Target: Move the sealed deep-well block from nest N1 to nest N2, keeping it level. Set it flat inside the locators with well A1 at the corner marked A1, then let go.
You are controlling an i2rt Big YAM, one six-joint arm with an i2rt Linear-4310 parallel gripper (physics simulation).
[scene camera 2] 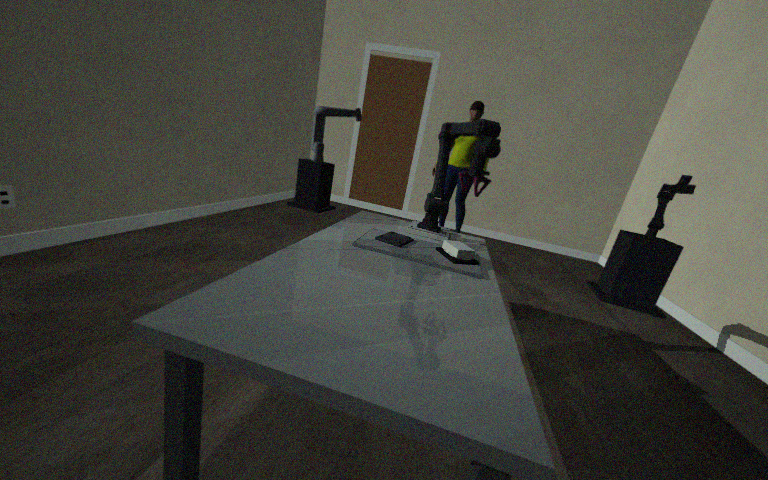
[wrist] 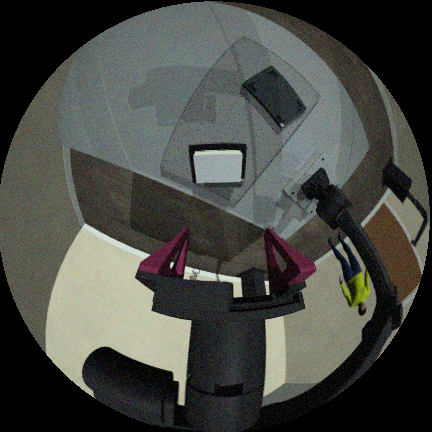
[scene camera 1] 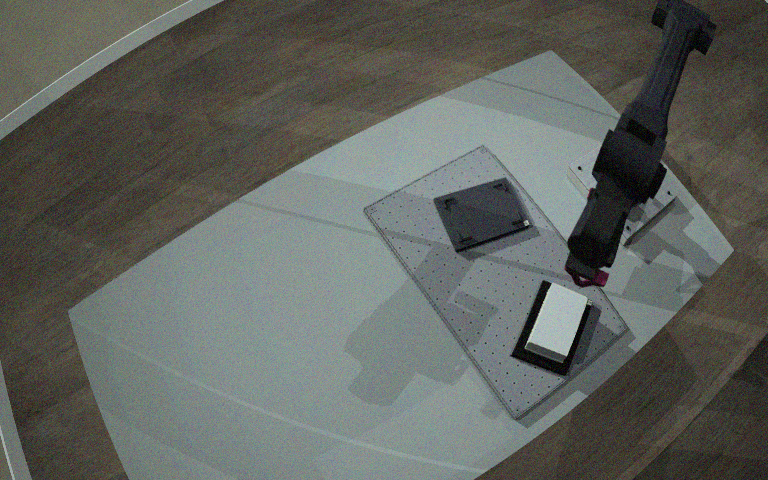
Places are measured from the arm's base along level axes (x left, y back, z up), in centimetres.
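Pixels of known places: gripper, fingertip midpoint: [scene camera 2: 469, 193] [wrist: 227, 230]; arm's base, link origin: [scene camera 2: 428, 228] [wrist: 314, 182].
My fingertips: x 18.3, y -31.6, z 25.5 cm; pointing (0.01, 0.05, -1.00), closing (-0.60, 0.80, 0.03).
Ahead of a thing's pixels: the offset from my fingertips to its top centre. "*": to the spot under its first point. Level surfaces: height alone.
The white sealed deep-well block {dz -22.1, dx +1.3, dy -0.1 cm} [scene camera 1: 557, 320] [scene camera 2: 457, 248] [wrist: 218, 166] sits flat in a dark nest {* dz -26.3, dx +5.1, dy -6.0 cm} [scene camera 1: 539, 358] [wrist: 200, 146] on the perforated plate. Another dark nest {dz -25.6, dx -27.0, dy -0.8 cm} [scene camera 1: 481, 213] [scene camera 2: 394, 238] [wrist: 274, 96] stands on the same plate with no block in it; corner locators and a small light mark at one corner show. I cannot read the N1, N2 or A1 labels. My gripper [scene camera 2: 474, 183] [wrist: 227, 230] is open and empty, high above the table near the block's nest. In scene camera 1 the arm hides part of the gripper.
The perforated plate {dz -27.4, dx -14.4, dy -3.2 cm} [scene camera 1: 407, 226] [scene camera 2: 362, 243] [wrist: 190, 120] lies on the grey table {dz -28.7 cm} [scene camera 1: 254, 316] [scene camera 2: 339, 328]. The arm's base plate [scene camera 1: 578, 168] [wrist: 295, 192] is beside it. A person in yellow [scene camera 2: 462, 151] [wrist: 358, 289] stands behind the arm. Two other arms stand on pedestals [scene camera 2: 314, 183] [scene camera 2: 640, 271] on the floor.
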